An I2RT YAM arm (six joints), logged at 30 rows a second.
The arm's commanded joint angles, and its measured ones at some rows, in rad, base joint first. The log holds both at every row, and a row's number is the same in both.
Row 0, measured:
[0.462 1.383 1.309 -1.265 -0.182 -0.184]
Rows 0 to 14, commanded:
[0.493 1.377 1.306 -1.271 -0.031 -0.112]
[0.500 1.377 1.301 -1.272 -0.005 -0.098]
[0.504 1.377 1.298 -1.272 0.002 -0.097]
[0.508 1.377 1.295 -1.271 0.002 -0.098]
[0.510 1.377 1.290 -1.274 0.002 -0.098]
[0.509 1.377 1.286 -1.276 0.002 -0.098]
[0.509 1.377 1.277 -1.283 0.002 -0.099]
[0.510 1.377 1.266 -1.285 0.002 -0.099]
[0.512 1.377 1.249 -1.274 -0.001 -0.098]
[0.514 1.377 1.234 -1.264 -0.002 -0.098]
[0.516 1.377 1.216 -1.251 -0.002 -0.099]
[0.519 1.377 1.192 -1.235 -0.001 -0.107]
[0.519 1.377 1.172 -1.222 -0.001 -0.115]
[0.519 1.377 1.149 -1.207 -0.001 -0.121]
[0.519 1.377 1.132 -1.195 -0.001 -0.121]
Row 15, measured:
[0.511 1.383 1.192 -1.219 -0.018 -0.114]
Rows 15 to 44, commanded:
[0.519 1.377 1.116 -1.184 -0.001 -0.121]
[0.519 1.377 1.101 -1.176 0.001 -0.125]
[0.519 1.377 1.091 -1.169 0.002 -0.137]
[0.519 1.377 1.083 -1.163 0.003 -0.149]
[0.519 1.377 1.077 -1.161 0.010 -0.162]
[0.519 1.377 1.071 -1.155 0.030 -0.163]
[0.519 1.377 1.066 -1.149 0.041 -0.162]
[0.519 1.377 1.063 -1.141 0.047 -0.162]
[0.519 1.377 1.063 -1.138 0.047 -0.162]
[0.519 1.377 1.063 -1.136 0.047 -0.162]
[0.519 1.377 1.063 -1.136 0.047 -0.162]
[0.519 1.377 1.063 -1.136 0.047 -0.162]
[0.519 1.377 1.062 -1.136 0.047 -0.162]
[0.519 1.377 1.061 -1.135 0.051 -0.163]
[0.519 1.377 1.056 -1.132 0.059 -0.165]
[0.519 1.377 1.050 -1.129 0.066 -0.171]
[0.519 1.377 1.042 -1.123 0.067 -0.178]
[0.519 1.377 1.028 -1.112 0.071 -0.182]
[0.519 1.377 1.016 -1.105 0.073 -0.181]
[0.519 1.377 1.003 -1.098 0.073 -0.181]
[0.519 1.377 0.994 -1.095 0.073 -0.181]
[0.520 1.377 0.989 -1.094 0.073 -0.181]
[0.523 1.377 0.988 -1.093 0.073 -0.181]
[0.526 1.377 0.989 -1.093 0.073 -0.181]
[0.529 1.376 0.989 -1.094 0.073 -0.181]
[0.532 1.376 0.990 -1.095 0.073 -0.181]
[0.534 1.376 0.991 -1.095 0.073 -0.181]
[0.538 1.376 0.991 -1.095 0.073 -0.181]
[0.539 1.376 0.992 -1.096 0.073 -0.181]
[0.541 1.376 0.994 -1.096 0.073 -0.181]
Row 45, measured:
[0.524 1.381 1.002 -1.095 0.064 -0.183]
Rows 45 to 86, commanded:
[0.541 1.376 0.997 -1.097 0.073 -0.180]
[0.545 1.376 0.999 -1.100 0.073 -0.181]
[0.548 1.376 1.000 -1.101 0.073 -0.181]
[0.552 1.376 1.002 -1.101 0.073 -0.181]
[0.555 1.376 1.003 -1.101 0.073 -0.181]
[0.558 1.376 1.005 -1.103 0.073 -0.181]
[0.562 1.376 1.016 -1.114 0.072 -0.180]
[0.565 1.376 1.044 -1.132 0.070 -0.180]
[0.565 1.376 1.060 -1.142 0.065 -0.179]
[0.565 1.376 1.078 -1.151 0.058 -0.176]
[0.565 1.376 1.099 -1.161 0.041 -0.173]
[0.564 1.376 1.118 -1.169 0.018 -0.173]
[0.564 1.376 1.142 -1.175 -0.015 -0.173]
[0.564 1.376 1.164 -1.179 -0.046 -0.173]
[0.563 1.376 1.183 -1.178 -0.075 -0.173]
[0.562 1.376 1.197 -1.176 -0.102 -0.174]
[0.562 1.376 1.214 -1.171 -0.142 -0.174]
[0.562 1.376 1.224 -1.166 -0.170 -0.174]
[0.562 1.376 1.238 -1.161 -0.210 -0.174]
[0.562 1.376 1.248 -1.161 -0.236 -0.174]
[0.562 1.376 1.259 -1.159 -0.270 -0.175]
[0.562 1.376 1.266 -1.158 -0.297 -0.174]
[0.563 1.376 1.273 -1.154 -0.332 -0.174]
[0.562 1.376 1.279 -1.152 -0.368 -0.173]
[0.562 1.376 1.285 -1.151 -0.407 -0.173]
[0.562 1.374 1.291 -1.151 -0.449 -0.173]
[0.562 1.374 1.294 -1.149 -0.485 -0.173]
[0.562 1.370 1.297 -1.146 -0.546 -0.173]
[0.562 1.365 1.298 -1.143 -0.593 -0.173]
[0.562 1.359 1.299 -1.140 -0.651 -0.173]
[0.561 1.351 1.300 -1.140 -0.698 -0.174]
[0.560 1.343 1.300 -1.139 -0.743 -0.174]
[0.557 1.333 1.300 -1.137 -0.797 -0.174]
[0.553 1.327 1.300 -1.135 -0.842 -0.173]
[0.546 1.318 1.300 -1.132 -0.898 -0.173]
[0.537 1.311 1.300 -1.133 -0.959 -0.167]
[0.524 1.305 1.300 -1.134 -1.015 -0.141]
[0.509 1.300 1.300 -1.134 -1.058 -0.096]
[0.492 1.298 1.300 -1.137 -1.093 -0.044]
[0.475 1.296 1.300 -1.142 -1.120 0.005]
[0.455 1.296 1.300 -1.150 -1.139 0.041]
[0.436 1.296 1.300 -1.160 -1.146 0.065]
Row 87, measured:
[0.485 1.319 1.262 -1.153 -0.933 -0.071]
